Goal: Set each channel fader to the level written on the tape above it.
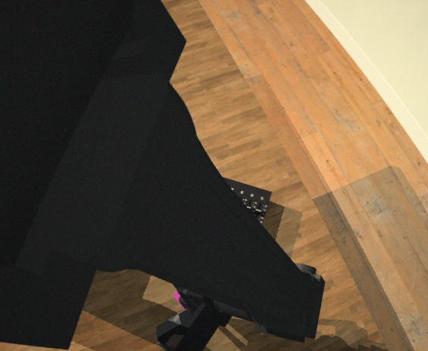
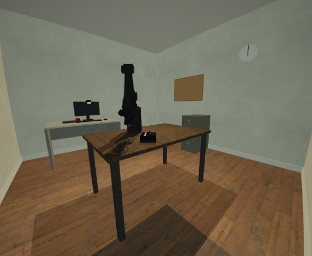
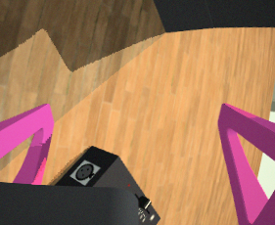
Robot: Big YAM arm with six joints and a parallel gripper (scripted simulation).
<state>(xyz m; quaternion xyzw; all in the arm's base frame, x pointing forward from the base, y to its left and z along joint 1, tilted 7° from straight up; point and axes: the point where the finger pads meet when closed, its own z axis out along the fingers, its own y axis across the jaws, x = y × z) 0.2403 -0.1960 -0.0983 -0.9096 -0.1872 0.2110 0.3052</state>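
My gripper is now 150 mm short of the channel 4 fader, 90 mm above it and 80 mm to the right of it. From my hand the other things lie so: master fader cap (140 mm to the left, 110 mm ahead, 90 mm below); then channel 6 fader (120 mm to the left, 120 mm ahead, 90 mm below); then channel 5 fader cap (150 mm ahead, 110 mm to the left, 90 mm below).
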